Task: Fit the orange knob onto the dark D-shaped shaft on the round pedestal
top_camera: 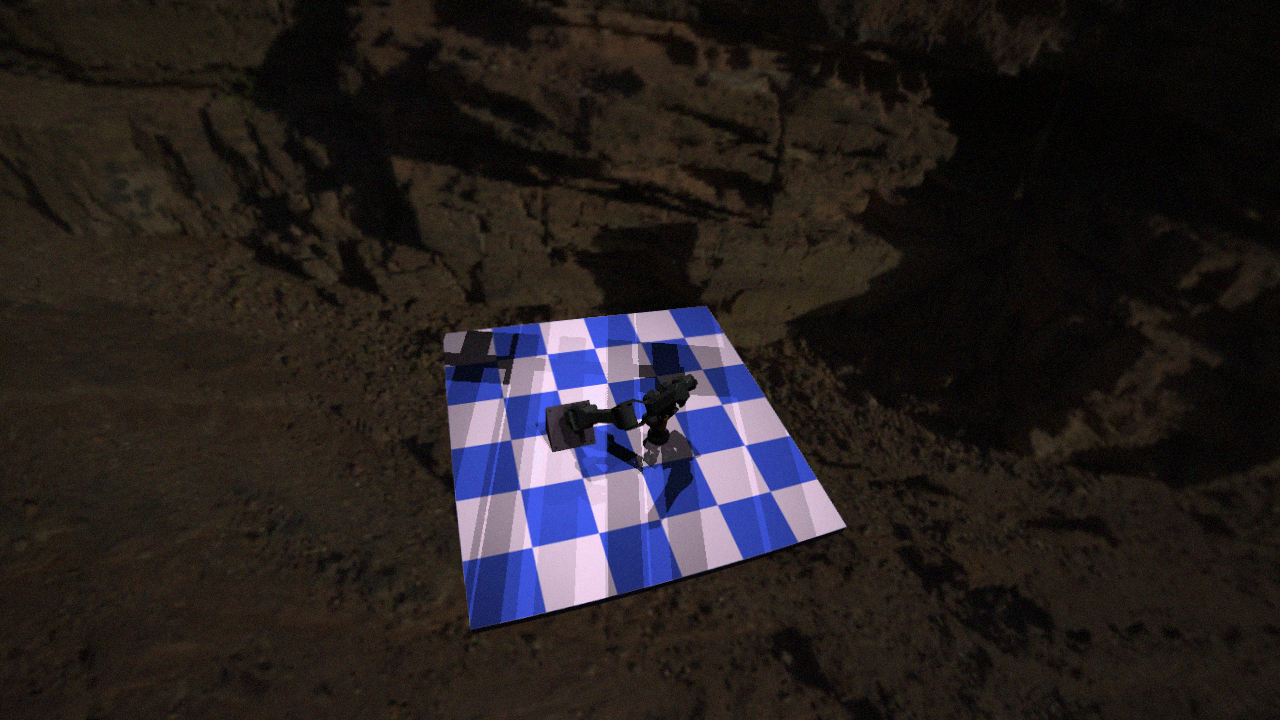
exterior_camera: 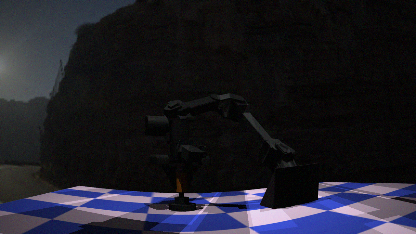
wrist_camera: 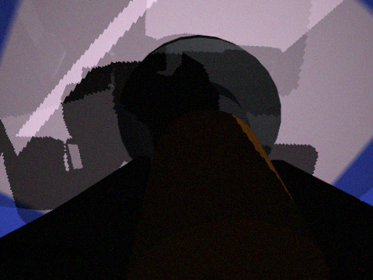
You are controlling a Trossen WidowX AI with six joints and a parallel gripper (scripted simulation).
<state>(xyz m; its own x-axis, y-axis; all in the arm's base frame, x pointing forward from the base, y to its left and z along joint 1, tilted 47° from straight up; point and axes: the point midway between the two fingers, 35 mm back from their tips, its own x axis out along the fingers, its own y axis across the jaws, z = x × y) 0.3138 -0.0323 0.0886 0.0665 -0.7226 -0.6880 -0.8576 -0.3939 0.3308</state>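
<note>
The orange knob is 2 cm above my gripper tip. Also, from my gripper tip: pedestal 4 cm below.
</note>
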